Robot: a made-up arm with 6 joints.
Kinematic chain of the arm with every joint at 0, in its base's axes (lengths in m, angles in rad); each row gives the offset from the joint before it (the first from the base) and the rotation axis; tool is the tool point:
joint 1: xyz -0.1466 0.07 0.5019 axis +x
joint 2: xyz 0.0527 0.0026 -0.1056 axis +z
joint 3: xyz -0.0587 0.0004 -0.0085 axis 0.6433 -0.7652 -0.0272
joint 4: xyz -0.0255 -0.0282 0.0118 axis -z
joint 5: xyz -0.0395 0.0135 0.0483 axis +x
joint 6: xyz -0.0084 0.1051 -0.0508 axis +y
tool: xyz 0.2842 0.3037 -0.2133
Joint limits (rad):
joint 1: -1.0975..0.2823
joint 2: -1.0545..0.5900
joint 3: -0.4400..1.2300
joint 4: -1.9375..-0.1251
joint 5: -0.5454..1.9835
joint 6: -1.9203..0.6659
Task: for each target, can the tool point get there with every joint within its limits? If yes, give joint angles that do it. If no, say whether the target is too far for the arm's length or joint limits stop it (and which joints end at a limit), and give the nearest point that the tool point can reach.
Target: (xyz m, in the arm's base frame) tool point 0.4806 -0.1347 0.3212
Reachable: no: joint limits stop it (at a limit: joint 1, joint 2, joint 3, joint 6) | nearest point 0.3745 -0.1135 0.3286 | short by 0.108 m
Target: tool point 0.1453 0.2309 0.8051
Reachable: yes | joints -0.2797 -0.4041 -0.2698 -1.0857 1.3296 -1.5513
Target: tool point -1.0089 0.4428 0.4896
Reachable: no: too far | nearest point -0.7460 0.3456 0.4617 | short by 0.282 m
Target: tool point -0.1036 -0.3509 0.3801
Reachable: no: joint limits stop it (at a limit: joint 1, joint 3, joint 5) | nearest point -0.1050 -0.4201 0.3853 | short by 0.069 m
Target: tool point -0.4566 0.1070 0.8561
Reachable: yes | joints 0.1426 -0.0947 0.3435 -1.4229 0.6743 -1.5995
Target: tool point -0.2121 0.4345 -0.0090
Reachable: yes | joints -0.4727 -0.8241 0.0845 -1.3003 0.2188 0.2100
